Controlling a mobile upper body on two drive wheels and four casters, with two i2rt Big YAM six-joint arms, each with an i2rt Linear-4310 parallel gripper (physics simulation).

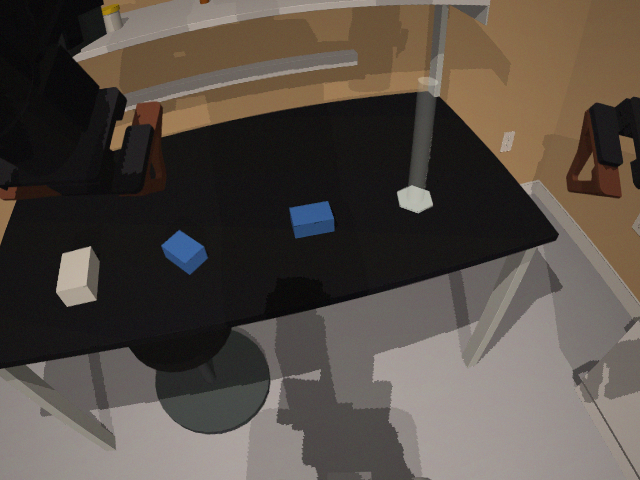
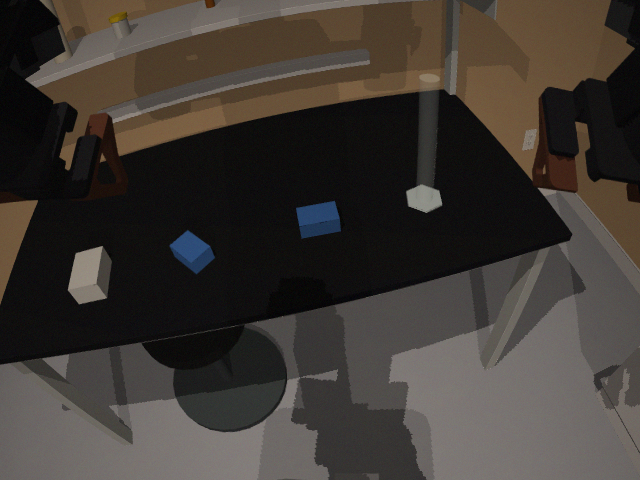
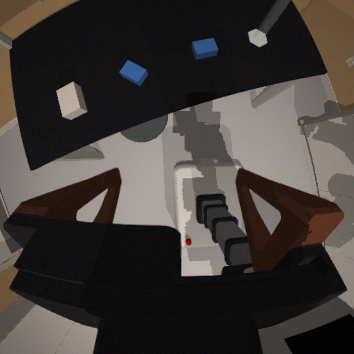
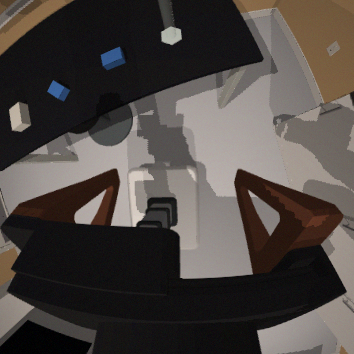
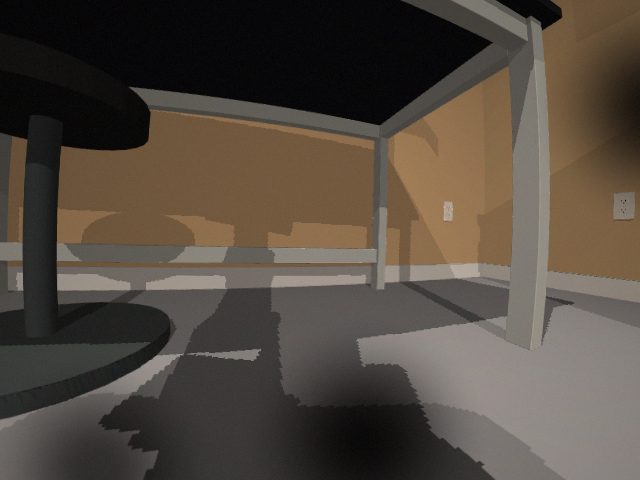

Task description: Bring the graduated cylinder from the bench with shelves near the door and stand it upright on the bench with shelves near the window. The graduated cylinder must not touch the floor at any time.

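Frame: origin at the left arm's base, x ahead, y left, z up, level; millimetres.
Seen in the pictures: left gripper, fingertip midpoint: (image 1: 116, 184) (image 2: 86, 188) (image 3: 178, 174); right gripper, fingertip midpoint: (image 1: 608, 191) (image 2: 583, 186) (image 4: 176, 174).
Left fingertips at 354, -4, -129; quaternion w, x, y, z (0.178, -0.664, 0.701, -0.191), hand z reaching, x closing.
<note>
Offsets run from my left fingertips to a thing's middle, as dx, dy, dz. "spot": to the spot under its first point. Level surfaces: height alone.
The graduated cylinder @[+545, -383, -351] (image 1: 422, 139) (image 2: 428, 134) (image 3: 274, 19) (image 4: 167, 16), a tall clear grey tube with a pale hexagonal base, stands upright on the black bench @[dz -519] (image 1: 242, 165) (image 2: 248, 165) (image 3: 150, 25) (image 4: 145, 67), near its right end. A light shelf @[spot: +693, -47, -67] (image 1: 268, 11) (image 2: 289, 11) runs above the bench's back. No door or window shows, so which bench this is I cannot tell. My left gripper (image 3: 178, 174) is open and empty, in front of the bench and left of the cylinder. My right gripper (image 4: 176, 174) is open and empty, also apart from the cylinder.
Two blue blocks @[+458, -132, -499] (image 1: 312, 219) @[+364, +155, -499] (image 1: 184, 251) and a cream block @[+279, +423, -490] (image 1: 78, 276) lie on the bench, left of the cylinder. A yellow-lidded jar @[spot: +703, +342, -28] (image 1: 112, 18) (image 2: 119, 25) stands on the shelf. A round stool (image 1: 211, 397) (image 5: 77, 356) is under the bench's front. A bench leg @[spot: +457, -683, -974] (image 5: 527, 206) stands at right.
</note>
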